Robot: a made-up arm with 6 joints. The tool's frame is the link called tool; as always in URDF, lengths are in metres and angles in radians. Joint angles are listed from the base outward.
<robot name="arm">
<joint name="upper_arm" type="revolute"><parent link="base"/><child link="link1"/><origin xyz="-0.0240 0.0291 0.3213" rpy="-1.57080 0.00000 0.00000"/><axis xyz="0 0 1"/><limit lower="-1.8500" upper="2.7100"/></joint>
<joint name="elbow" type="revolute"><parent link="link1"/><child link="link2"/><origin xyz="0.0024 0.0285 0.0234" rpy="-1.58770 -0.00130 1.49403"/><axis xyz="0 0 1"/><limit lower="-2.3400" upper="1.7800"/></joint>
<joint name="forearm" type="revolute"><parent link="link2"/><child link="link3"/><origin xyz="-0.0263 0.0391 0.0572" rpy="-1.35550 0.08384 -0.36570"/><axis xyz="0 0 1"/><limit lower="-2.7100" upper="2.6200"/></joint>
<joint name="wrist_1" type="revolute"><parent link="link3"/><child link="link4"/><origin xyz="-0.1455 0.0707 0.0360" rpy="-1.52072 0.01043 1.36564"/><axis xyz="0 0 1"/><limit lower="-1.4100" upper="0.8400"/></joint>
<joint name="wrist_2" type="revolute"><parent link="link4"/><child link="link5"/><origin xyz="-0.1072 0.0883 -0.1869" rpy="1.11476 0.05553 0.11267"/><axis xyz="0 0 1"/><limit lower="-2.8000" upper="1.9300"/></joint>
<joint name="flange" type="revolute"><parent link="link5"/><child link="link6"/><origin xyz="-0.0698 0.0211 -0.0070" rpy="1.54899 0.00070 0.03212"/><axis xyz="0 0 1"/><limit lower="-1.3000" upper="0.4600"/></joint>
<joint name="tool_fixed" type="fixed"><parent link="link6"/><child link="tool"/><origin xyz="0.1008 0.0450 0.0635" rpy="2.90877 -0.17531 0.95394"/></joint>
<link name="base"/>
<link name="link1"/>
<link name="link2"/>
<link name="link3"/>
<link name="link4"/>
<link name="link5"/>
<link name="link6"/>
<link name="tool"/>
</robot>
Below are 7 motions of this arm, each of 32 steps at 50 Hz.
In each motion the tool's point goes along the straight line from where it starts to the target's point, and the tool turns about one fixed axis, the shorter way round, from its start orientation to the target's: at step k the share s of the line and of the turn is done. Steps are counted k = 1, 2, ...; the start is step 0. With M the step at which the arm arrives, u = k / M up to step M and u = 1 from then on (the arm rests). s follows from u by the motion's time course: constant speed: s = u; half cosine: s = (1 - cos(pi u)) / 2; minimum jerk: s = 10 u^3 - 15 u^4 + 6 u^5.
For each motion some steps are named. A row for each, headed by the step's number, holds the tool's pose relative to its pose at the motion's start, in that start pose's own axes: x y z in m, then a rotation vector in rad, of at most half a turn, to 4 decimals.
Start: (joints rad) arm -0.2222 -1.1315 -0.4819 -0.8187 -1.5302 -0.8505
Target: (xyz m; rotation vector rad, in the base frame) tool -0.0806 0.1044 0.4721 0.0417 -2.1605 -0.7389
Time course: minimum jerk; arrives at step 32
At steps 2, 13, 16, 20, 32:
2: -0.0001 0.0001 0.0000 0.0008 0.0030 0.0007
13: -0.0109 0.0184 -0.0018 0.1200 0.4506 0.1101
16: -0.0166 0.0280 -0.0027 0.1827 0.6863 0.1677
20: -0.0241 0.0407 -0.0040 0.2648 0.9949 0.2430
32: -0.0332 0.0561 -0.0055 0.3654 1.3727 0.3353

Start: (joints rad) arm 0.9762 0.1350 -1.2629 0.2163 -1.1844 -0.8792
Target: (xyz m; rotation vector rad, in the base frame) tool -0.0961 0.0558 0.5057 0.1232 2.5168 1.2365
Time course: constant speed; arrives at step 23
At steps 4, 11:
4: 0.0116 -0.0049 0.0035 -0.0200 -0.1060 -0.0461
11: 0.0318 -0.0134 0.0095 -0.0550 -0.2916 -0.1269

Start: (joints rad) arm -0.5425 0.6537 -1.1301 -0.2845 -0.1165 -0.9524
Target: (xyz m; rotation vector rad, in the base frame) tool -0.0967 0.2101 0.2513 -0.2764 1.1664 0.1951
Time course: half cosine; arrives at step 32
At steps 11, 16, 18, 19, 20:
11: -0.0104 0.0048 0.0076 0.0041 -0.0030 0.1478
16: -0.0196 0.0091 0.0145 0.0077 -0.0057 0.2796
18: -0.0234 0.0109 0.0173 0.0093 -0.0068 0.3342
19: -0.0253 0.0118 0.0187 0.0100 -0.0073 0.3608
20: -0.0271 0.0126 0.0200 0.0107 -0.0078 0.3866

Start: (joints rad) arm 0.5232 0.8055 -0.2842 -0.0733 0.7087 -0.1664
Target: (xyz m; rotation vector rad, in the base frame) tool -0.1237 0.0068 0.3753 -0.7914 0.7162 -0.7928
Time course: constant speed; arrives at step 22
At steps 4, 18, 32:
4: 0.0018 -0.0157 -0.0071 -0.0117 0.1179 0.0014
18: 0.0081 -0.0708 -0.0320 -0.0526 0.5304 0.0063
32: 0.0099 -0.0865 -0.0391 -0.0643 0.6483 0.0077

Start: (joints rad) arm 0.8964 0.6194 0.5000 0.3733 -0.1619 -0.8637
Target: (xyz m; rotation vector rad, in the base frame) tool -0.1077 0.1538 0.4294 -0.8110 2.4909 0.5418
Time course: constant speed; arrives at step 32
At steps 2, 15, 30, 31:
2: -0.0016 -0.0040 0.0089 0.0001 0.0934 0.0610
15: -0.0117 -0.0299 0.0668 0.0005 0.7008 0.4578
30: -0.0234 -0.0597 0.1336 0.0011 1.4015 0.9156
31: -0.0242 -0.0617 0.1381 0.0011 1.4482 0.9461

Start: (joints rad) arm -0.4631 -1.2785 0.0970 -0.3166 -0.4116 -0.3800
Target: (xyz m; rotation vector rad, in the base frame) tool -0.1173 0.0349 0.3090 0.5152 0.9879 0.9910
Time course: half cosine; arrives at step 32
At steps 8, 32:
8: -0.0061 -0.0050 0.0019 -0.0646 0.0874 0.0783
32: -0.0414 -0.0343 0.0131 -0.4412 0.5966 0.5345

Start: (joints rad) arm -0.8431 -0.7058 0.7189 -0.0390 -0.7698 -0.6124
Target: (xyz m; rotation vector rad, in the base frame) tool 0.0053 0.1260 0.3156 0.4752 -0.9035 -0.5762
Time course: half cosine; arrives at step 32
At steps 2, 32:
2: 0.0004 0.0002 0.0004 -0.0002 -0.0078 -0.0020
32: 0.0453 0.0244 0.0370 -0.0172 -0.8124 -0.2050

